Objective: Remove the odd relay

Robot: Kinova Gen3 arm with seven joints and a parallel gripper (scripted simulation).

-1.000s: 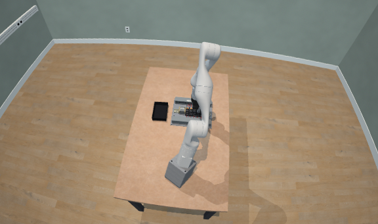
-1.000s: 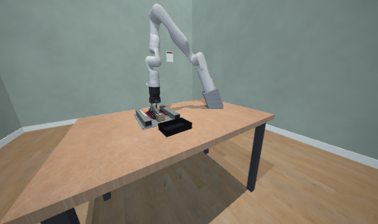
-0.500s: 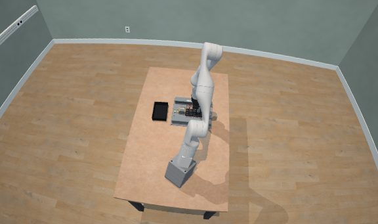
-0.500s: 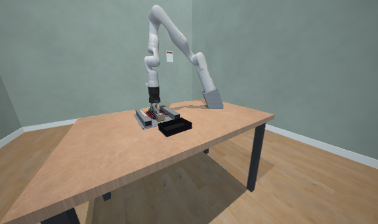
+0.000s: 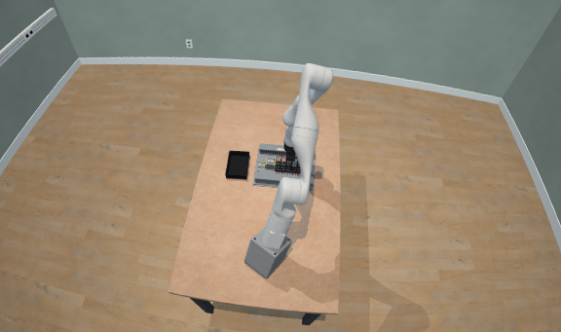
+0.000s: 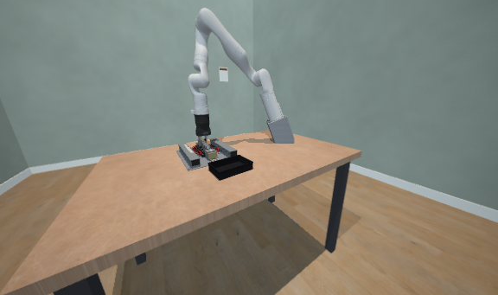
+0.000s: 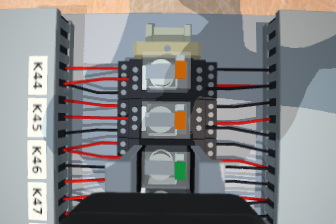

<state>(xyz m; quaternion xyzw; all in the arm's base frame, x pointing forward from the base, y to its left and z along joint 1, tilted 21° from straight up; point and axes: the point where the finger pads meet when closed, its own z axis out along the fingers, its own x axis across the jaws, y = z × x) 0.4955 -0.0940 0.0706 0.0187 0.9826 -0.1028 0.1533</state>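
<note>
Right now the relay panel is 50 mm to the left of my hand and 40 mm below it. Round my hand: black parts tray 300 mm to the left, 40 mm below.
</note>
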